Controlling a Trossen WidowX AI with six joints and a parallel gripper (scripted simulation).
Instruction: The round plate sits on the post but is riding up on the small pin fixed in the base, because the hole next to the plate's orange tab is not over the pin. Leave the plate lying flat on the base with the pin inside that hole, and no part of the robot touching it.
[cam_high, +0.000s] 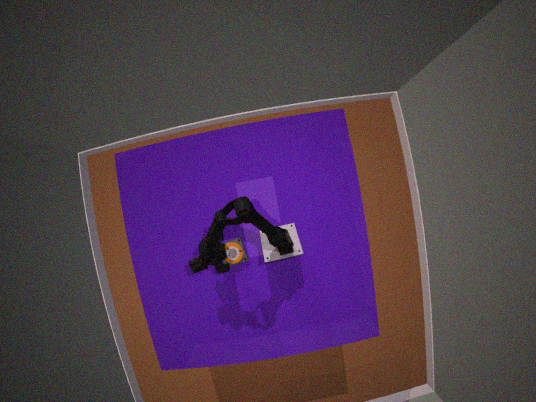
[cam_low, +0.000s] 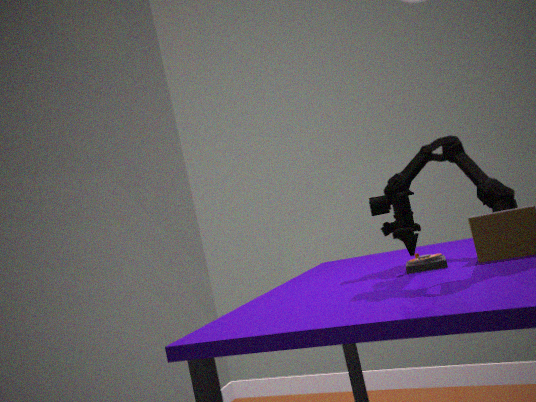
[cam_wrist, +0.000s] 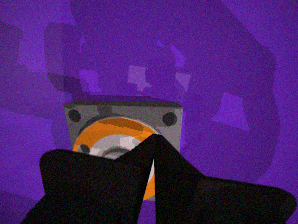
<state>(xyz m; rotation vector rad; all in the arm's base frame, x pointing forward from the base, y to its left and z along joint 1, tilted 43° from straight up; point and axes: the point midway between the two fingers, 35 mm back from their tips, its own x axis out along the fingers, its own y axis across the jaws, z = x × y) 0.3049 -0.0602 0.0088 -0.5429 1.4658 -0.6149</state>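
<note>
The square base is 40 mm behind my gripper tip, 30 mm to the left of it and 20 mm below it.
</note>
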